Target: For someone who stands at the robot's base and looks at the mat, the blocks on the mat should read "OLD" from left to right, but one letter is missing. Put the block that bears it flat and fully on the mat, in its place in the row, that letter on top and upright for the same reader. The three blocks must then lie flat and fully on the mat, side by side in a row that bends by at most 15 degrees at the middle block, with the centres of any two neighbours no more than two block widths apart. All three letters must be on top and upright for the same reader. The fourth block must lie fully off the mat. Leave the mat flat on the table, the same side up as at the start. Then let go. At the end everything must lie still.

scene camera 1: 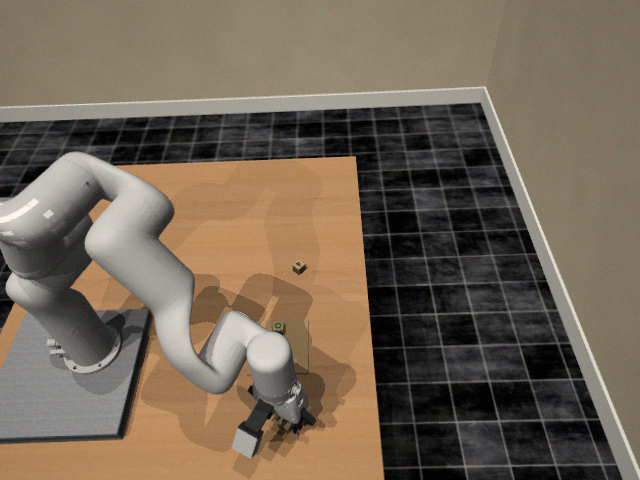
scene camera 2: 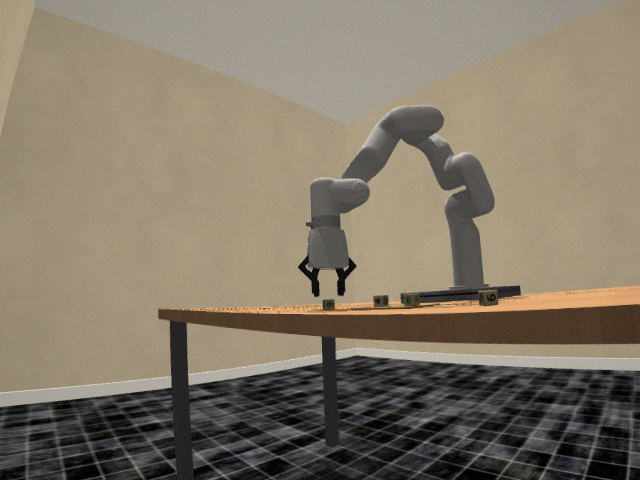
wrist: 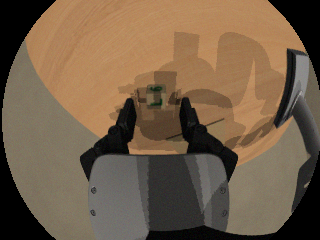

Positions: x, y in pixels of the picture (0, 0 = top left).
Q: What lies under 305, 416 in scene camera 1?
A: My gripper.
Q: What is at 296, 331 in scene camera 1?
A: A mat.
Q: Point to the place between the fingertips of my gripper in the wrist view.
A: At 157, 106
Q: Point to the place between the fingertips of my gripper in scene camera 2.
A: At 328, 296
